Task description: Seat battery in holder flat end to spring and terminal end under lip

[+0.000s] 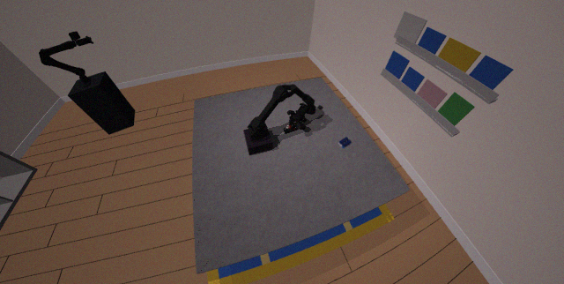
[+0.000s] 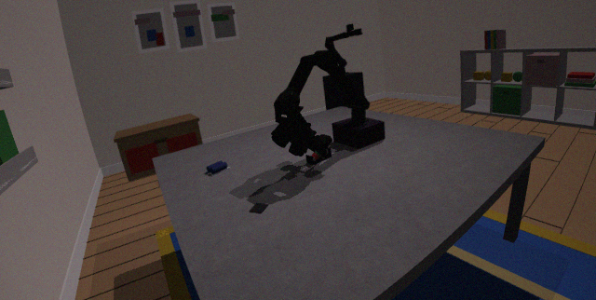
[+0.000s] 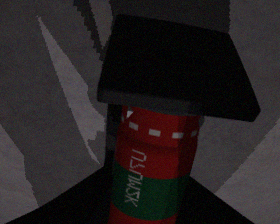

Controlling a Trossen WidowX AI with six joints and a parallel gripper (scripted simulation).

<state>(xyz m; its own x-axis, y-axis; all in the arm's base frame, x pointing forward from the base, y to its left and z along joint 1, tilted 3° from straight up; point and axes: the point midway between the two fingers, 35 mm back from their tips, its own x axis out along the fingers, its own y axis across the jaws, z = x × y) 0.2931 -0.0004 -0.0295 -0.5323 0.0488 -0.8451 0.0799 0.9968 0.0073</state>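
My gripper tip is now 1 cm short of the battery and 1 cm below it. Round my gripper tip: small dark flat piece 37 cm ahead, 9 cm to the left, 2 cm below.
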